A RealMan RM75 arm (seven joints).
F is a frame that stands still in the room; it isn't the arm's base.
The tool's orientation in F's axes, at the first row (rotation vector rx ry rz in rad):
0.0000 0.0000 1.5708
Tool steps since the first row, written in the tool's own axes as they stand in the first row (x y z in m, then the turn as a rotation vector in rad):
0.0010 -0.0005 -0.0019 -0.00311 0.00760 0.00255
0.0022 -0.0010 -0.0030 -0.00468 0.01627 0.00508
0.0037 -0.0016 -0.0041 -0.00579 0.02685 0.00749
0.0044 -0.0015 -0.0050 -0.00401 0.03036 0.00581
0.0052 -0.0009 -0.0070 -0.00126 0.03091 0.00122
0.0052 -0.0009 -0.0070 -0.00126 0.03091 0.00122
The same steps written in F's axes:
0.0005 0.0010 -0.0019 -0.00760 -0.00311 0.00255
0.0010 0.0022 -0.0030 -0.01627 -0.00468 0.00508
0.0016 0.0037 -0.0041 -0.02685 -0.00579 0.00749
0.0015 0.0044 -0.0050 -0.03036 -0.00401 0.00581
0.0009 0.0052 -0.0070 -0.03091 -0.00126 0.00122
0.0009 0.0052 -0.0070 -0.03091 -0.00126 0.00122

